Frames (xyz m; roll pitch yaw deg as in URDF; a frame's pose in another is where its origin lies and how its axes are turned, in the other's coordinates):
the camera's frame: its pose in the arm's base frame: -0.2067 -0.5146 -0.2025 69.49 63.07 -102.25
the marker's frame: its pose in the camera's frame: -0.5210 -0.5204 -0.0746 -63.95 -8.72 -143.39
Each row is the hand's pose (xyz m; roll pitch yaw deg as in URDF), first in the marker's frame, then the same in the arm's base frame.
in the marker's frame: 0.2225 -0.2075 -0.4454 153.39 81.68 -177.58
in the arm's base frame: -0.1050 0.1594 0.5642 -67.03 -42.14 -34.82
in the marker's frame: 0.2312 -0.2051 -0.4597 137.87 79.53 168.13
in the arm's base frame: -0.0961 0.1635 0.5780 -69.10 -39.07 -33.83
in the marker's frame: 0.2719 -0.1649 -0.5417 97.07 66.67 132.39
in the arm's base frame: -0.0226 0.1906 0.6402 -80.10 -24.91 -25.04
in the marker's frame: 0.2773 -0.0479 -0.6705 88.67 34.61 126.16
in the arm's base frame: 0.1450 0.2050 0.6849 -84.58 6.70 -18.38
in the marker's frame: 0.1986 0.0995 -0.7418 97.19 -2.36 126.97
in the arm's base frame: 0.3166 0.1768 0.6322 -74.30 43.47 -13.91
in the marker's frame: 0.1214 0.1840 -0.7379 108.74 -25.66 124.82
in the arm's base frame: 0.3937 0.1466 0.5532 -52.52 65.74 -0.97
